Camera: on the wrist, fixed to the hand. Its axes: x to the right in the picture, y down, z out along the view.
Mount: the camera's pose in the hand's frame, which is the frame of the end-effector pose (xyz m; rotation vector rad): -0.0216 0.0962 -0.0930 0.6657 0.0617 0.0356
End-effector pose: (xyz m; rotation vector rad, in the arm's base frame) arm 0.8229 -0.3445 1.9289 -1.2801 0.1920 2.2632
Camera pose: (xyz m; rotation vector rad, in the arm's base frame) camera 0.8531 -0.4687 1.8839 -0.9801 0.9081 1.9286
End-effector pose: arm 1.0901 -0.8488 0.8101 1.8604 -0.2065 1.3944
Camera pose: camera 0.9599 -0.8589 0.8463 2.3392 0.2964 1.6745
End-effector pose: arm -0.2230 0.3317 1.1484 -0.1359 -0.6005 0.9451
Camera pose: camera -0.2516 0.3849 1.0271 0.4189 -0.2039 1.1260
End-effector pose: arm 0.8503 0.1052 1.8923 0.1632 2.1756 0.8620
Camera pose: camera 0.7849 0.1212 2.0099 0.5059 2.4494 0.1302
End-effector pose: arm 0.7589 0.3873 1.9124 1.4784 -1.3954 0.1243
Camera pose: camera 0.7285 0.4899 1.9956 1.9627 -1.3963 0.7063
